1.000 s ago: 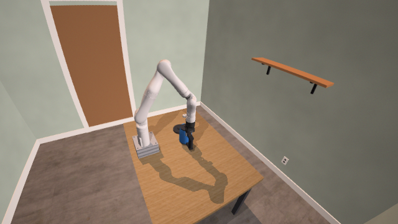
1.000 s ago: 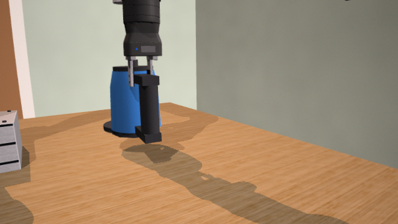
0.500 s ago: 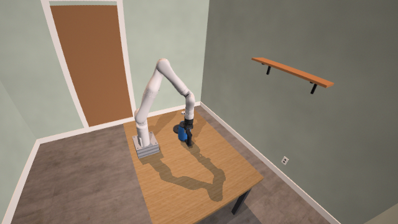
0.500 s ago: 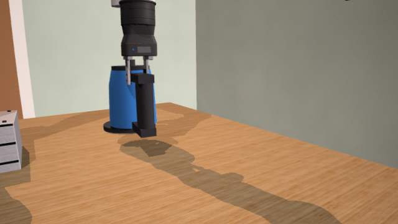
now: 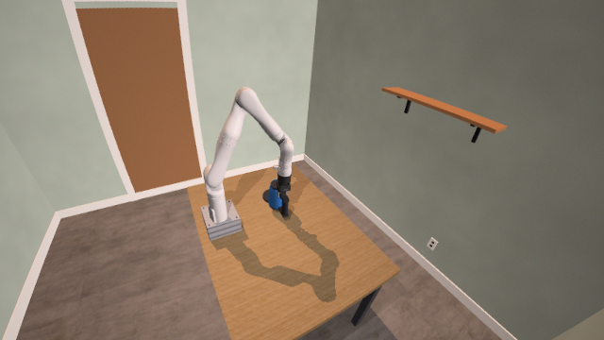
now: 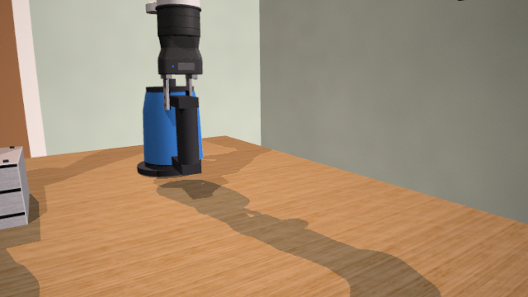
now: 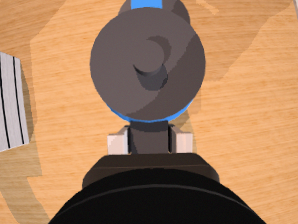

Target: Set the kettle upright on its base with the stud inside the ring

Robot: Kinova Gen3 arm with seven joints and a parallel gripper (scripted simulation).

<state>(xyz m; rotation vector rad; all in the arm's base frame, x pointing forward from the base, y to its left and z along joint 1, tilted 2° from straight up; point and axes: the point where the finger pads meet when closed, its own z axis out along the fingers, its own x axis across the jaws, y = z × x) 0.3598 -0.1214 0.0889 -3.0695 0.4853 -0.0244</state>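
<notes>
My hand is 50 mm above the blue kettle, 30 mm to the right of it and 10 mm short of it. Round my hand: round black base: 190 mm to the left, 170 mm below, 70 mm ahead.
</notes>
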